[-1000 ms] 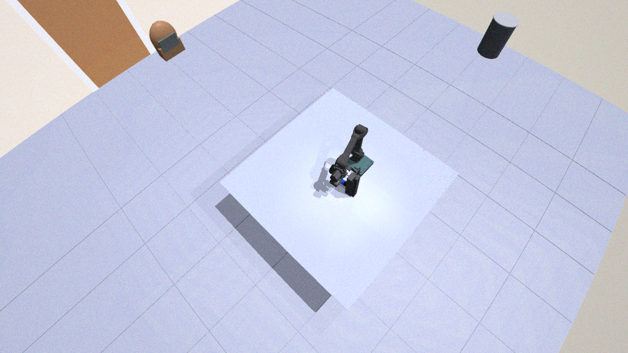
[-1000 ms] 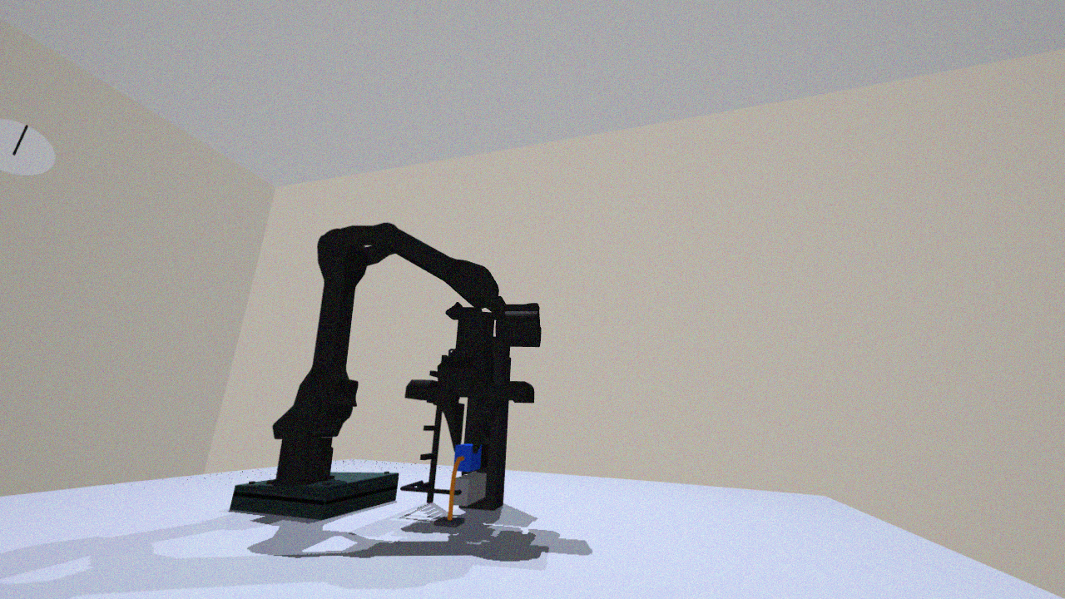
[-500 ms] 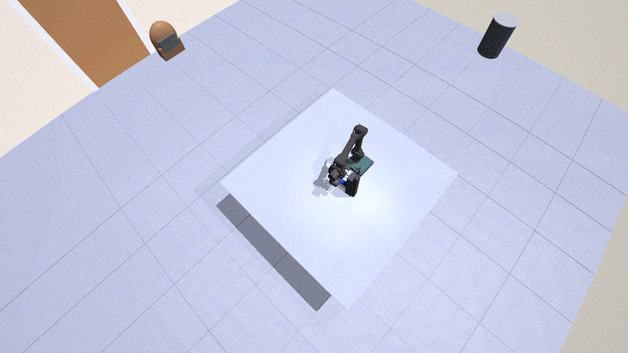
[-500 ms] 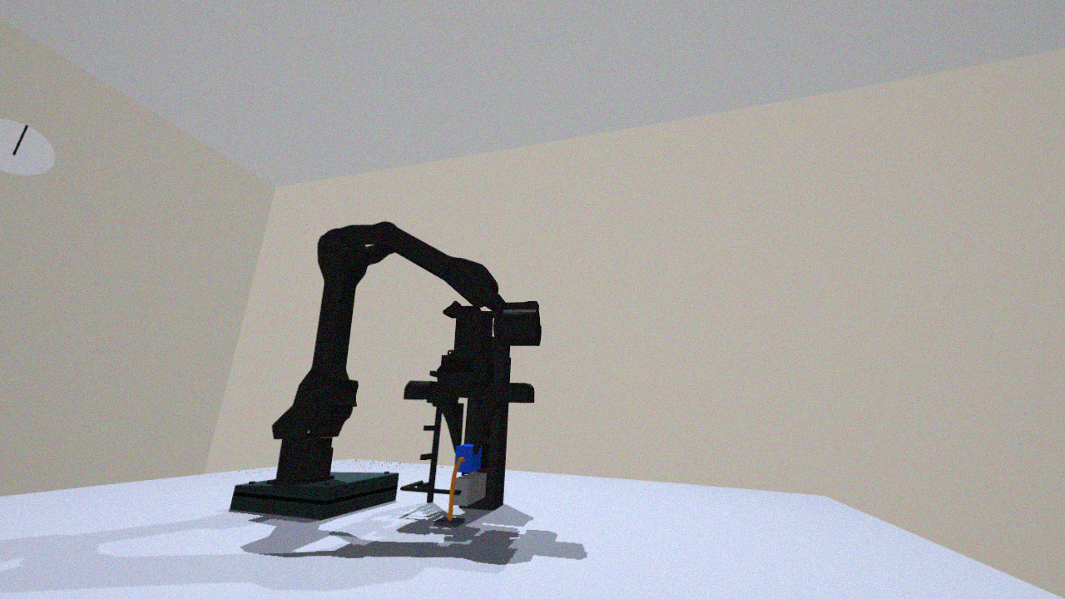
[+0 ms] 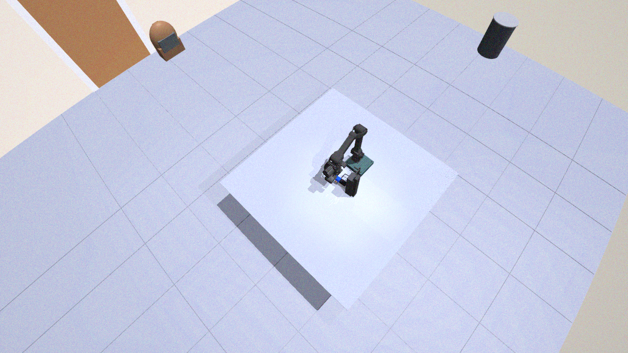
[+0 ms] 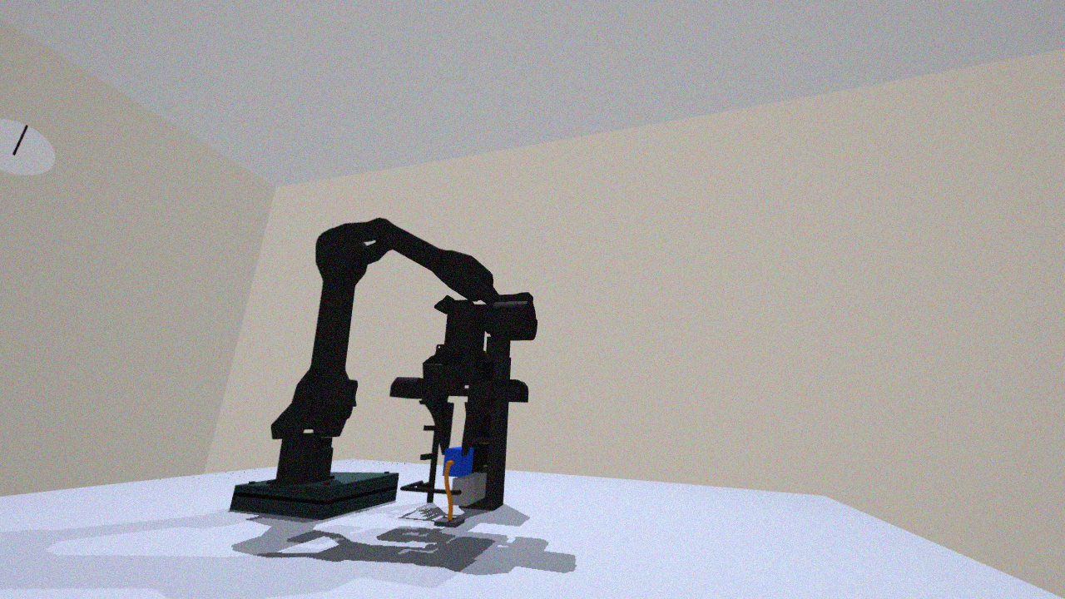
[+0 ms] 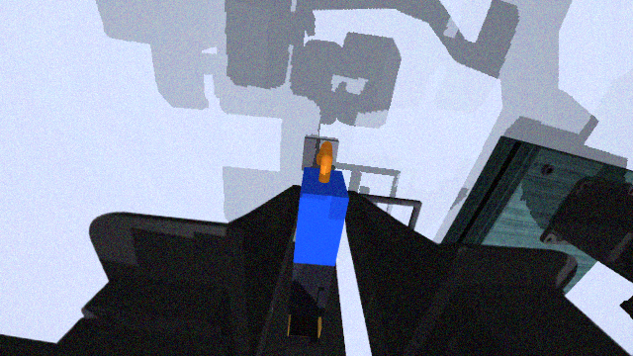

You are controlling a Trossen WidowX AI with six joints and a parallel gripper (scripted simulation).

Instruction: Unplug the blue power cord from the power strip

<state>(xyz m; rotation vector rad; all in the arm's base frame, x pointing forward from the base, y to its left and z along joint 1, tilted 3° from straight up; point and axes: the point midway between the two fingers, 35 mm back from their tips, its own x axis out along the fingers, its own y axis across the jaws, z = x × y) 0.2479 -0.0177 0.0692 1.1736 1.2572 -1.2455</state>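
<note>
My gripper tip is now 4 cm to the right of the blue plug. The rest, counted from my gripper tip: power strip (14 cm to the left, 4 cm above).
</note>
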